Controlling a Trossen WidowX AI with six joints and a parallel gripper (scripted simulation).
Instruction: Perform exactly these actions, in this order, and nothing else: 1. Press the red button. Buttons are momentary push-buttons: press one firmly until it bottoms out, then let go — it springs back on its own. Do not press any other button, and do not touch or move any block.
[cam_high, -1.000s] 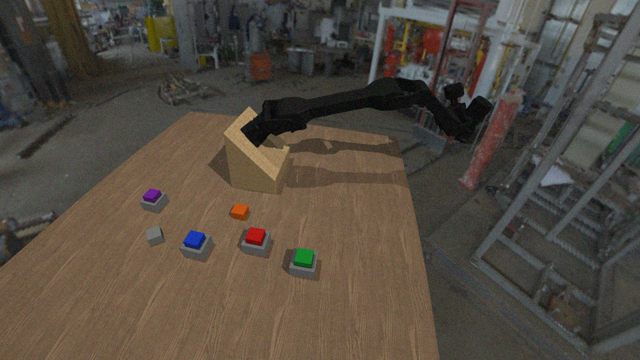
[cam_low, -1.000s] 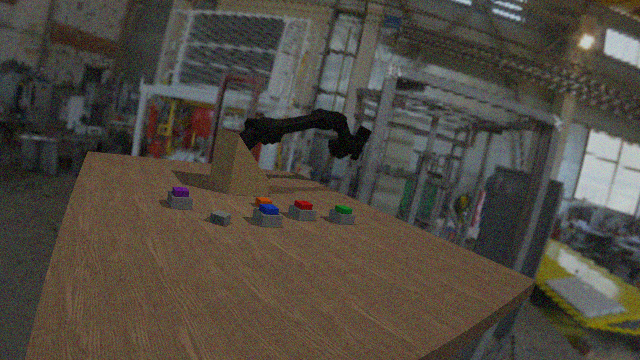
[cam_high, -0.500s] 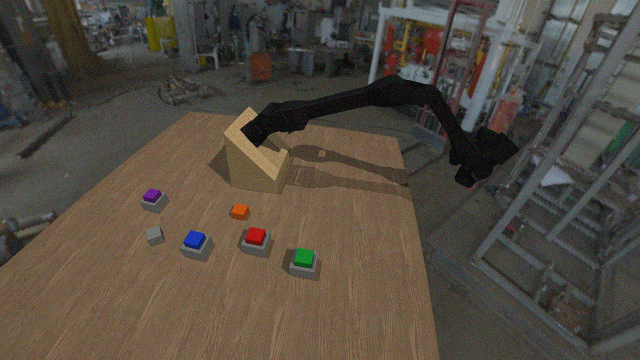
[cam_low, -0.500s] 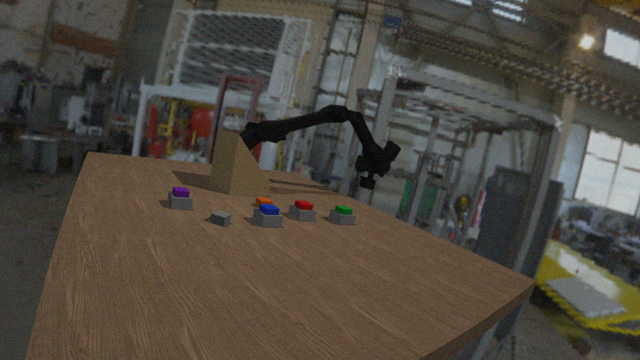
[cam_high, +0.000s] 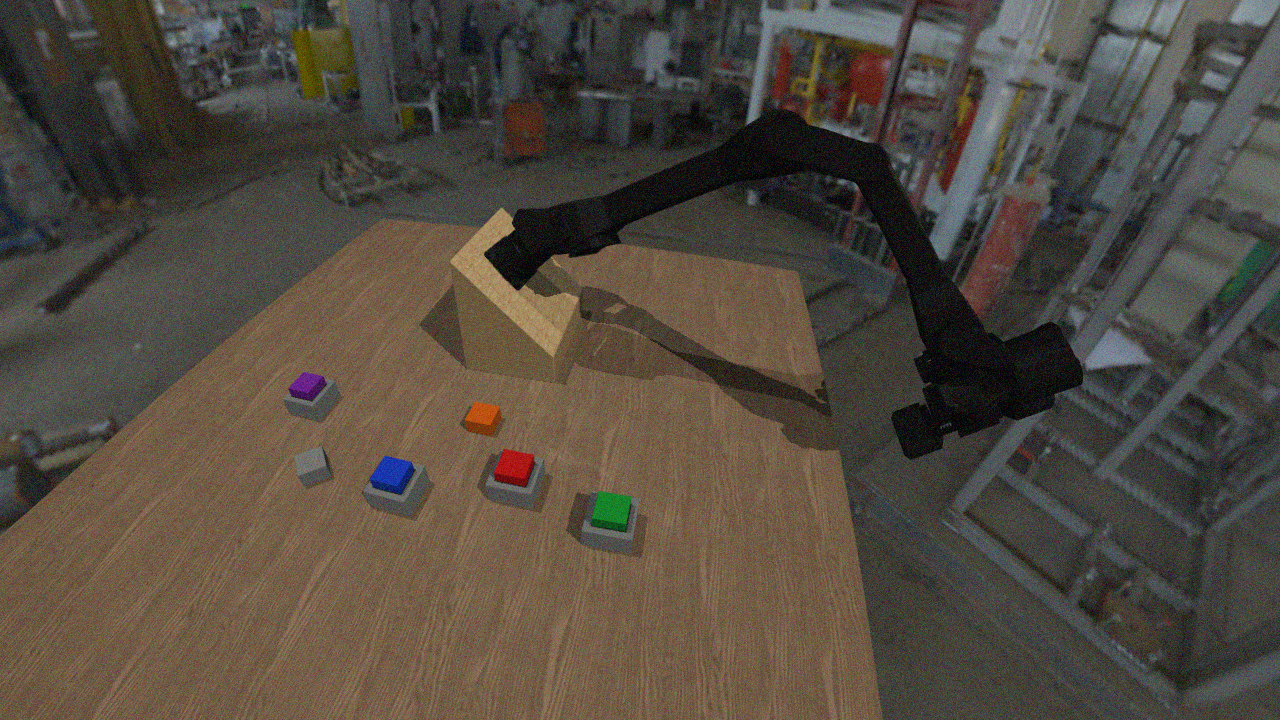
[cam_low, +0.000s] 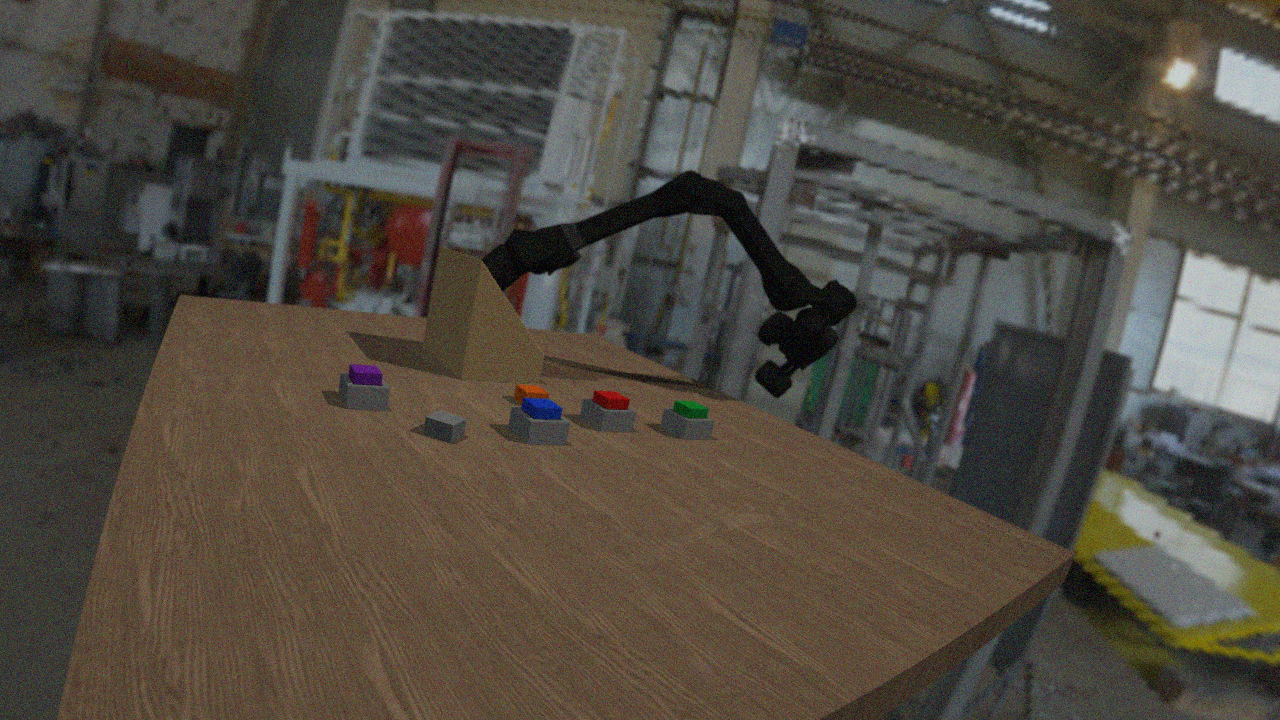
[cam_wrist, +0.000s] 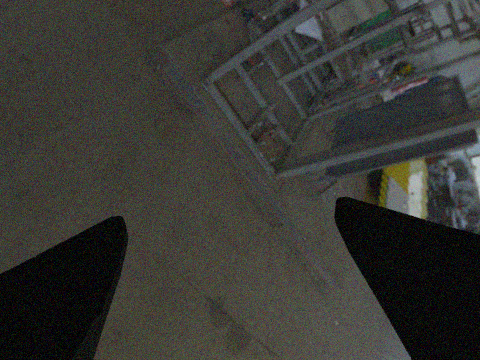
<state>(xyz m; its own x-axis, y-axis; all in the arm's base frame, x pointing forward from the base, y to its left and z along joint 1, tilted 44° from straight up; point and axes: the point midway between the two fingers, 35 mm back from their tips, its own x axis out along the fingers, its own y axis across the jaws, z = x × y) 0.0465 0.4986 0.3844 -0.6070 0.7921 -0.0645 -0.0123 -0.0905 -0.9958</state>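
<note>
Right now my gripper tip is 21 cm short of the red button and 54 cm to the left of it. Round my gripper tip: orange block: 14 cm ahead, 61 cm to the right, 2 cm below; then green button: 24 cm ahead, 44 cm to the right; then blue button: 26 cm ahead, 66 cm to the right.
</note>
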